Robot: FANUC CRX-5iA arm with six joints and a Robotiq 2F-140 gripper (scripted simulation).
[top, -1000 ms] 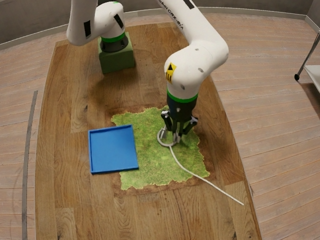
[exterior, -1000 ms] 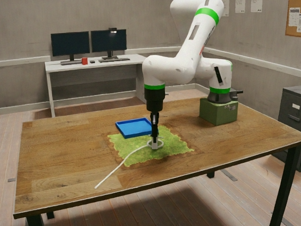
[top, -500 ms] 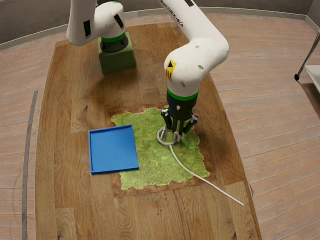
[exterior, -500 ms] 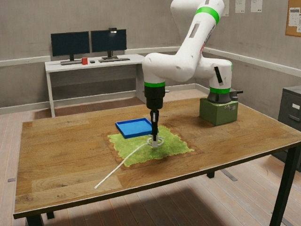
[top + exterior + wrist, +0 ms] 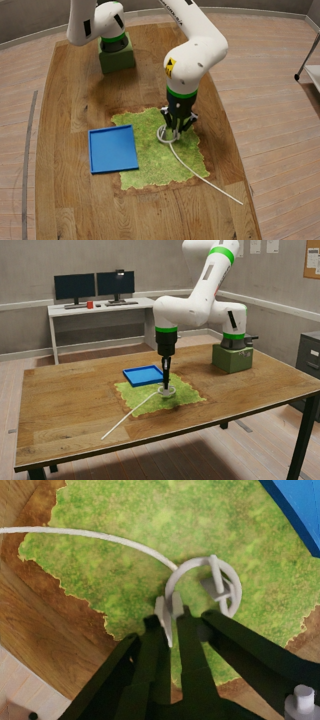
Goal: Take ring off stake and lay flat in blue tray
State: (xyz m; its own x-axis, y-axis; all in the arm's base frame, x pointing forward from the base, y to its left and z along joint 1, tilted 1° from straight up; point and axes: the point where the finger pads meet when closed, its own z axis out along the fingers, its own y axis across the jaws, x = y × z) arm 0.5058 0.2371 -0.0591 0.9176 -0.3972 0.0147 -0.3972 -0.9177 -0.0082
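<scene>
Right now my hand is 50 mm to the left of the grey stake, 30 mm above it and 20 mm past it. The rest, counted from my hand: blue tray (260 mm to the right, 40 mm below, 20 mm ahead); then ring (30 mm to the right, 30 mm below, 10 mm behind).
</scene>
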